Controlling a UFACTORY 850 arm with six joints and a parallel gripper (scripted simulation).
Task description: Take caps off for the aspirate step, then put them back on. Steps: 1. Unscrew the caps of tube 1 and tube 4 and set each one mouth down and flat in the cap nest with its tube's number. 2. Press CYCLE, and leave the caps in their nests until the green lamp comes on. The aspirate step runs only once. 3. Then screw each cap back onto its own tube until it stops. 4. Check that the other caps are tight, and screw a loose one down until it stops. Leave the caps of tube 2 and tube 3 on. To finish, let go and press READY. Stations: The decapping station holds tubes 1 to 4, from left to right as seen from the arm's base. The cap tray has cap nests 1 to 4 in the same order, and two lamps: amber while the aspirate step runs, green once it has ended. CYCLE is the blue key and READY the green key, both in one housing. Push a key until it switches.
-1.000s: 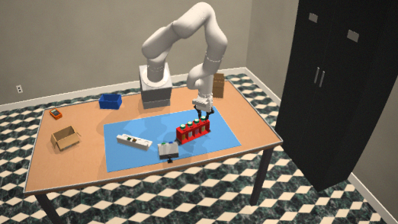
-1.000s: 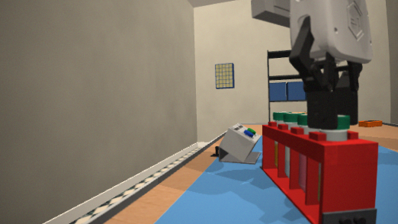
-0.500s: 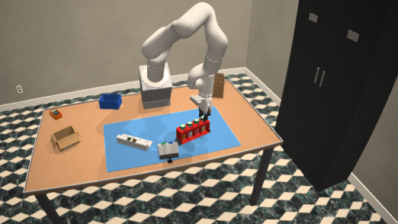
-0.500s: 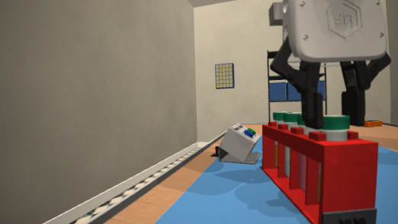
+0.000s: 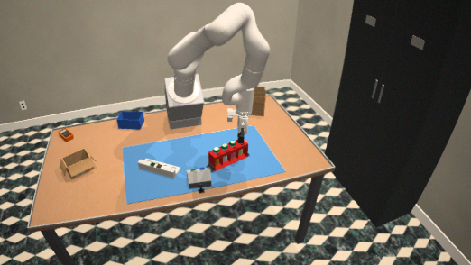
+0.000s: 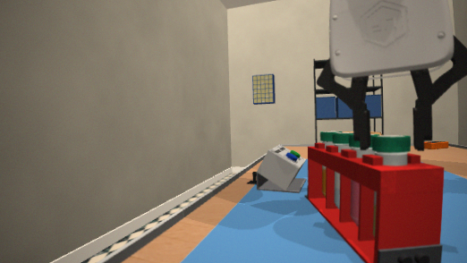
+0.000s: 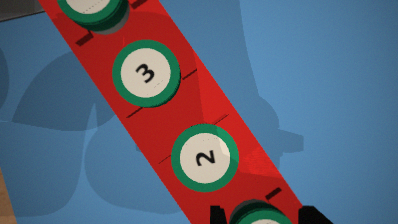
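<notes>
My hand is 1 cm above the green cap. Also, from my hand: key housing 16 cm ahead, 25 cm to the right, 8 cm below; then blue cycle key 14 cm ahead, 23 cm to the right, 6 cm below; then tube cap 6 cm ahead, 14 cm to the right, 1 cm below.
</notes>
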